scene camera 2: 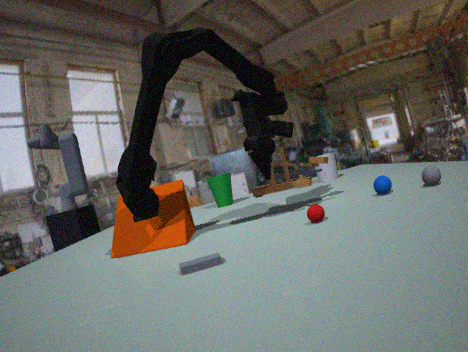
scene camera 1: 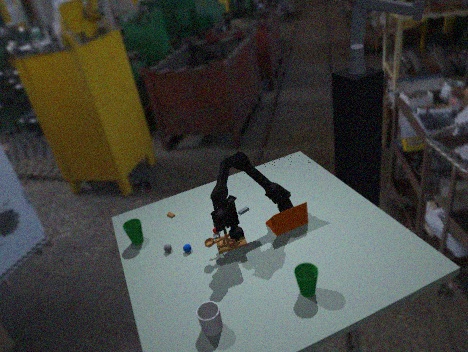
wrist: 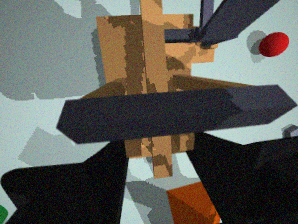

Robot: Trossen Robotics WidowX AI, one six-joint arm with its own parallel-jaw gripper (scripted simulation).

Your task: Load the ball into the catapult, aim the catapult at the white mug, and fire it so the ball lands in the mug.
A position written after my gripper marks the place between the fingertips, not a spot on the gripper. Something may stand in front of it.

In view: my gripper (scene camera 2: pixel 269 178) and a wooden catapult (scene camera 2: pixel 302 181).
My gripper also shows in the wrist view (wrist: pixel 154 131).
